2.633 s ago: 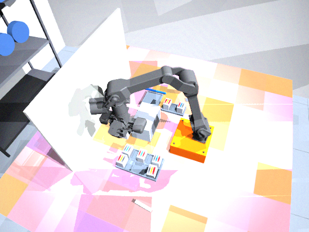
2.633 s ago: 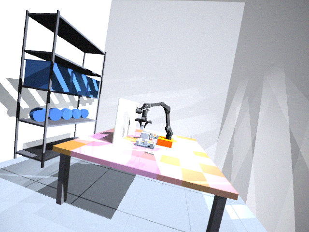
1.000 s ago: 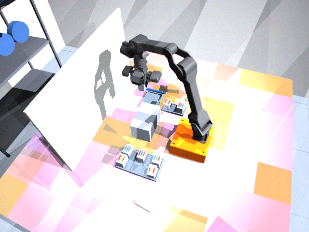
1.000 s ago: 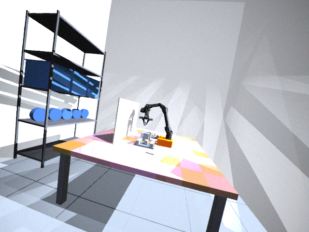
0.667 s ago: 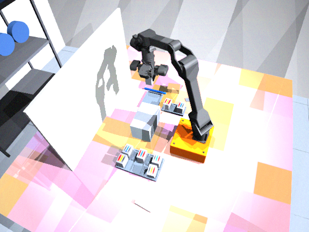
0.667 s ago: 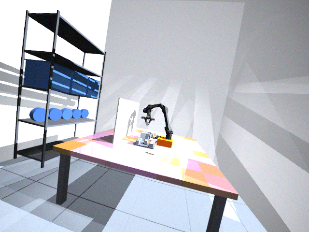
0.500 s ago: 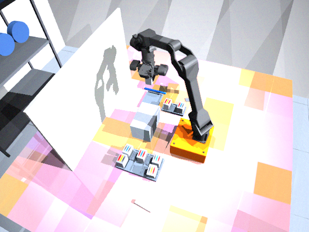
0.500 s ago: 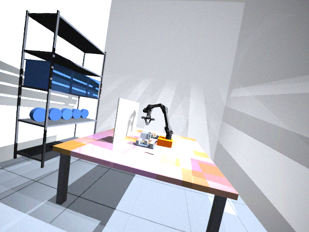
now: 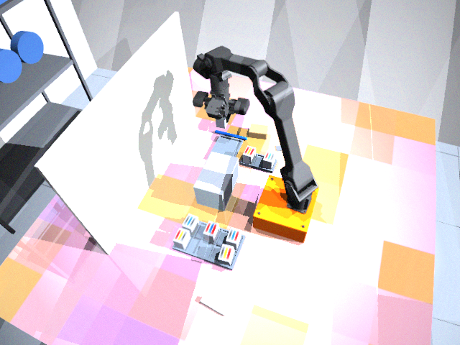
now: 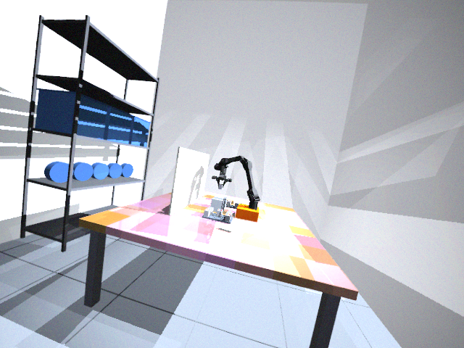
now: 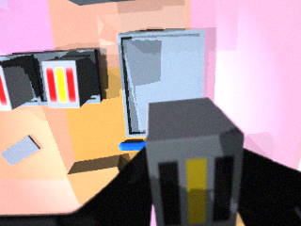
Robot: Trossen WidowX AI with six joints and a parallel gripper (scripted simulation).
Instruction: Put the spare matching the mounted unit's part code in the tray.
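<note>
Now: the shallow grey tray 15 cm below my gripper tip. From my gripper tip the other things lie so: white mounted unit: 18 cm to the left, 10 cm below, 7 cm behind; then white upright panel: 21 cm to the left, 18 cm ahead, 7 cm above; then spare block: 2 cm above.
</note>
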